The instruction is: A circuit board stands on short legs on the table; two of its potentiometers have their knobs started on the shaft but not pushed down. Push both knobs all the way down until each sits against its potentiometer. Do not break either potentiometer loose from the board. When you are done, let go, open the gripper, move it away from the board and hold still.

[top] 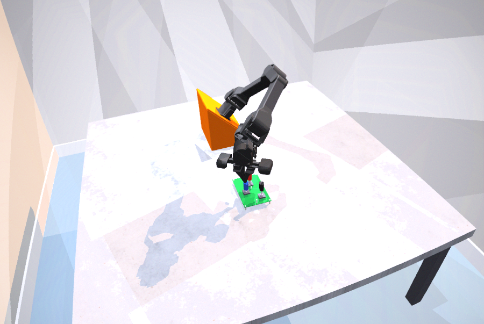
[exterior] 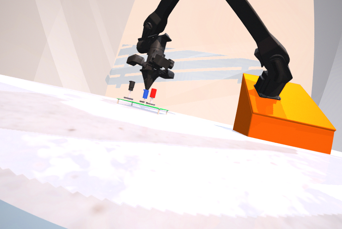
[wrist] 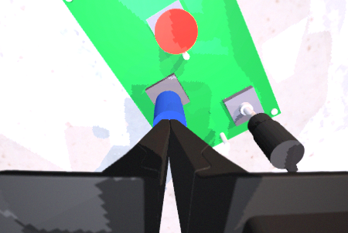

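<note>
My gripper tip is now 1 cm above the blue knob. From my gripper tip the other things lie so: black knob: 4 cm ahead, 4 cm to the left.
</note>
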